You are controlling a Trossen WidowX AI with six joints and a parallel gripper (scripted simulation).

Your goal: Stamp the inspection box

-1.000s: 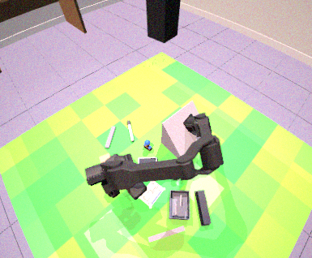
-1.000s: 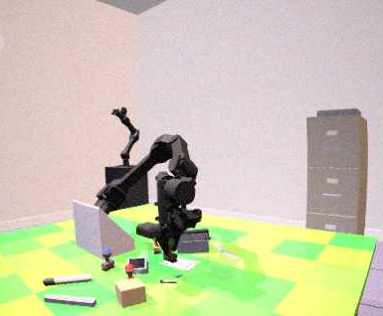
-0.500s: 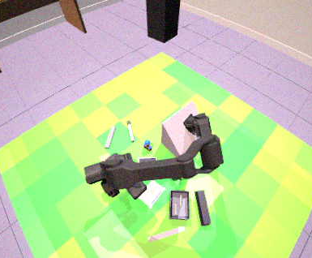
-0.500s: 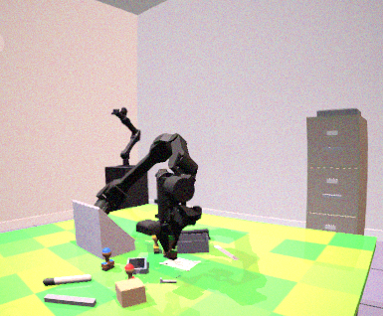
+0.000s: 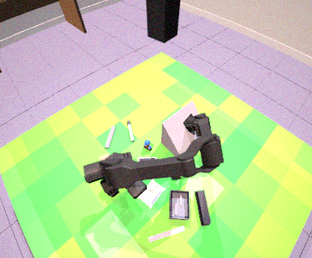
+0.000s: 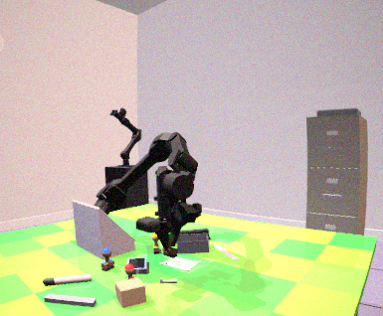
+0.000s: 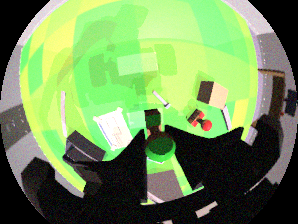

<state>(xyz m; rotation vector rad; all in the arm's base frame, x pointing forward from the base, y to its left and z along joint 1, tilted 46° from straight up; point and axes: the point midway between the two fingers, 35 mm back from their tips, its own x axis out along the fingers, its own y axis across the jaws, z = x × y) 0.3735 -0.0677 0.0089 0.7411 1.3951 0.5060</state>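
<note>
Right now the dark ink pad is 12 cm behind my gripper tip, 1 cm to the right of it and 8 cm below it. The rest, counted from my gripper tip: tan box 16 cm to the right, 7 cm below; then white card 3 cm behind, 9 cm to the left, 9 cm below; then dark tray 7 cm behind, 21 cm to the left, 8 cm below.
</note>
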